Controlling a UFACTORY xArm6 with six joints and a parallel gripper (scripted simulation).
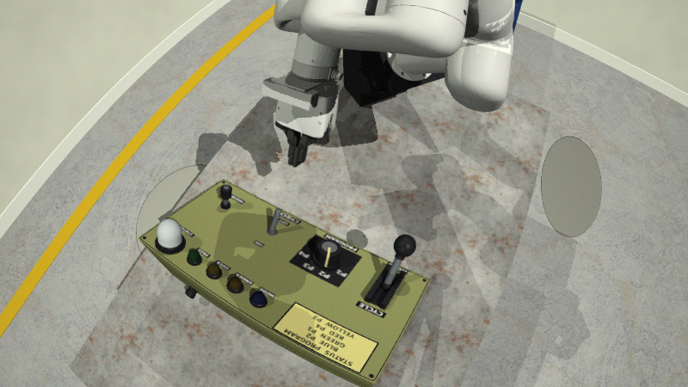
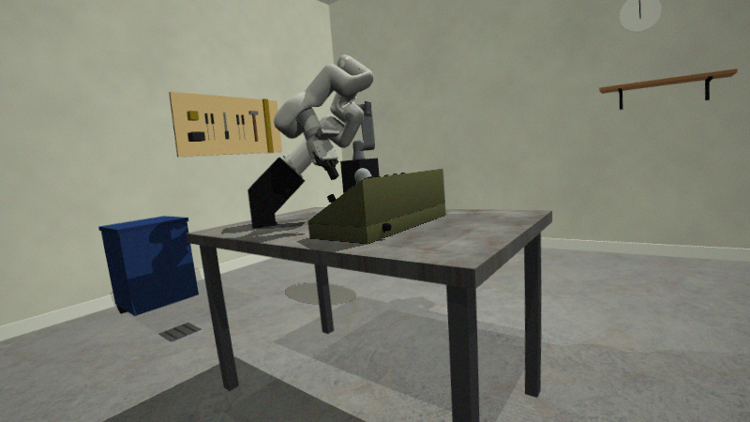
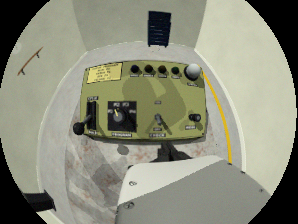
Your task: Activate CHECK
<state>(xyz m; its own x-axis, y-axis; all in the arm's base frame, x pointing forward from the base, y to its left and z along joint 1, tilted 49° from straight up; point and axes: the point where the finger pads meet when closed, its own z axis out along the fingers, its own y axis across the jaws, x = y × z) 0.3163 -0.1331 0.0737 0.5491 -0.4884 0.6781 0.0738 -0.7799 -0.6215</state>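
My gripper is now 100 mm short of the grey toggle lever, 10 mm to the right of it and 90 mm above it. The rest, counted from my hand: program dial: 110 mm ahead, 130 mm to the left, 90 mm below; then olive console: 130 mm ahead, 70 mm to the left, 110 mm below; then ball-topped cycle lever: 60 mm ahead, 250 mm to the left, 80 mm below.
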